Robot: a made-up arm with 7 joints. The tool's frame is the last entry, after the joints.
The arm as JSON. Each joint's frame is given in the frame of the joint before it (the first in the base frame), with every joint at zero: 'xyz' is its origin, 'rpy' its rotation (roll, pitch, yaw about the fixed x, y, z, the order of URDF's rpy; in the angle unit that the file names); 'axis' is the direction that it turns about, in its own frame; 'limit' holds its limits. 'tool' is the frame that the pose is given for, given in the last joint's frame.
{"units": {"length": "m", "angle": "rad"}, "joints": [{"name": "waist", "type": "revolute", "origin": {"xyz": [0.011, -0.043, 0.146], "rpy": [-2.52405, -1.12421, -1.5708]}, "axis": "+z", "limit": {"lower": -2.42, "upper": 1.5}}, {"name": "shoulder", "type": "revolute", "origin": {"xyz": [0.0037, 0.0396, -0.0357], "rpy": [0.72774, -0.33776, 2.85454]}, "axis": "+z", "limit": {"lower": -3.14, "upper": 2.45}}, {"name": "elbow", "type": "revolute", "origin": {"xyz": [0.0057, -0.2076, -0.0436], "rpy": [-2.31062, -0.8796, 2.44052]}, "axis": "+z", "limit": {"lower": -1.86, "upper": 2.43}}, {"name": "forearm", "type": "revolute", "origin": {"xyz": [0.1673, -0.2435, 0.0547], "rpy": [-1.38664, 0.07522, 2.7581]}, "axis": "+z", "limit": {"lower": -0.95, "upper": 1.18}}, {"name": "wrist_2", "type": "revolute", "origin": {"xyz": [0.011, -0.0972, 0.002], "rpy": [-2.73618, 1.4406, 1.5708]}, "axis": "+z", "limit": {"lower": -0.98, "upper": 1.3}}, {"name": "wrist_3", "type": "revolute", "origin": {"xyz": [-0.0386, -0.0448, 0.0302], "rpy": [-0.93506, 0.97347, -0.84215]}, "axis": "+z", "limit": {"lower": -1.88, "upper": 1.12}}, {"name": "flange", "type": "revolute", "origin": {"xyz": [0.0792, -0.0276, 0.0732], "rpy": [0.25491, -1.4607, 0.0]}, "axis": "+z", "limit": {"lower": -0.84, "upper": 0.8}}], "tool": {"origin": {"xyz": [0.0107, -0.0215, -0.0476], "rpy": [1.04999, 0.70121, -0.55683]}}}
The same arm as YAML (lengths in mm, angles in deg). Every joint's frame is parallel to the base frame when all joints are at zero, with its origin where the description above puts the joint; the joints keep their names.
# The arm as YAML. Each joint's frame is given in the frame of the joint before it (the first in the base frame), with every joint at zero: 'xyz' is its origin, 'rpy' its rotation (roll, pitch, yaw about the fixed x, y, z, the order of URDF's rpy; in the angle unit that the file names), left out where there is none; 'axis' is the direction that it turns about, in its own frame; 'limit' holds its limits. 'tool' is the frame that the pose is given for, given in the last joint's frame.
units:
  length: mm
  angle: deg
joints:
  - name: waist
    type: revolute
    origin:
      xyz: [11.0, -43.0, 146.0]
    axis: [0.579034, -0.735344, -0.352121]
    limit:
      lower: -138.66
      upper: 85.94
  - name: shoulder
    type: revolute
    origin:
      xyz: [-53.0, 4.0, 6.0]
    axis: [-0.055098, -0.998462, -0.0062]
    limit:
      lower: -179.91
      upper: 140.37
  - name: elbow
    type: revolute
    origin:
      xyz: [-205.0, 55.0, 0.0]
    axis: [-0.182603, 0.435008, 0.881716]
    limit:
      lower: -106.57
      upper: 139.23
  - name: forearm
    type: revolute
    origin:
      xyz: [-167.1, -212.0, 132.0]
    axis: [-1.0, 0.0, 0.0]
    limit:
      lower: -54.43
      upper: 67.61
  - name: wrist_2
    type: revolute
    origin:
      xyz: [-2.0, 59.0, 78.0]
    axis: [0.119305, 0.125106, 0.984944]
    limit:
      lower: -56.15
      upper: 74.48
  - name: wrist_3
    type: revolute
    origin:
      xyz: [-37.0, -38.0, 40.0]
    axis: [0.967899, 0.1482, 0.203]
    limit:
      lower: -107.72
      upper: 64.17
  - name: flange
    type: revolute
    origin:
      xyz: [91.0, -55.0, -33.0]
    axis: [-0.136605, 0.330312, 0.933934]
    limit:
      lower: -48.13
      upper: 45.84
tool:
  origin:
    xyz: [18.0, -35.0, -36.0]
    rpy: [45.84, 23.07, -35.62]

